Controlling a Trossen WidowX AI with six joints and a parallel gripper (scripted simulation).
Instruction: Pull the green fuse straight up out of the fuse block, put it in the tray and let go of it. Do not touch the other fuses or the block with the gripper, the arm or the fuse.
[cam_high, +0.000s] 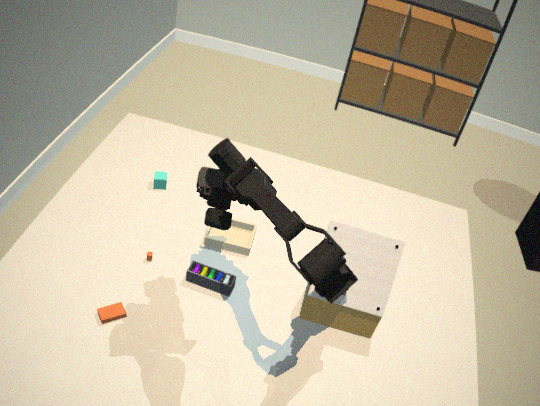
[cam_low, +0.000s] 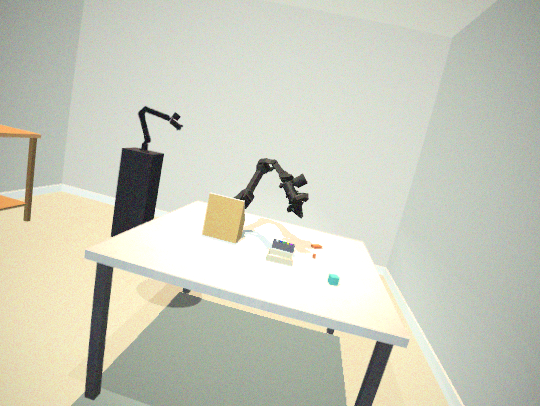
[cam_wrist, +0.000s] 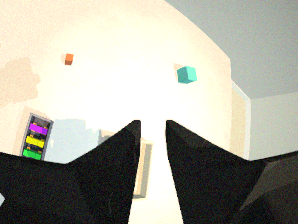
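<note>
The green fuse is 200 mm below my gripper tip, 90 mm to the left of it and 50 mm behind it. From my gripper tip the other things lie so: flat orange block 260 mm to the left, 210 mm below, 160 mm ahead; small orange cube 210 mm below, 120 mm ahead, 50 mm to the left; tray 220 mm below, 90 mm to the right, 70 mm behind.
</note>
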